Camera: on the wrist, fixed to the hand. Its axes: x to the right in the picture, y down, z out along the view.
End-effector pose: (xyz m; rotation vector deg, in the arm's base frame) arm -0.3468 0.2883 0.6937 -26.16 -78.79 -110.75
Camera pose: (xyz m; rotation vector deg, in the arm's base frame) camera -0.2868 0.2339 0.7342 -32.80 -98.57 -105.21
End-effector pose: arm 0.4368 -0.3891 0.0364 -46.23 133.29 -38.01
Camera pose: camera 0.3761 -0.3251 0.0157 -48.16 114.73 -42.95
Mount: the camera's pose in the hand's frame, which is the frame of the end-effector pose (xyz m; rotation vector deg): 0.0036 0.0802 -0.0419 10.19 -13.66 -4.07
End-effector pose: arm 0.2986 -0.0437 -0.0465 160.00 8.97 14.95
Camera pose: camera 0.3000 -0.1053 0.0198 169.45 13.23 -6.25
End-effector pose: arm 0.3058 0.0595 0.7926 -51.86 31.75 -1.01
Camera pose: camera 0.2724 0.0779 0.7105 -42.43 16.80 -1.29
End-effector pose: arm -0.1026 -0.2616 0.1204 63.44 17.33 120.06
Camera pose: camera -0.1769 -0.3102 0.1383 81.12 23.58 107.66
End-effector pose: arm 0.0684 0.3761 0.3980 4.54 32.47 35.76
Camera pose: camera 0.0062 0.4394 0.3798 16.95 22.41 27.84
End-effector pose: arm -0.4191 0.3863 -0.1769 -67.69 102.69 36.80
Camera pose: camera -0.5086 0.3851 -0.1629 -57.28 89.69 31.27
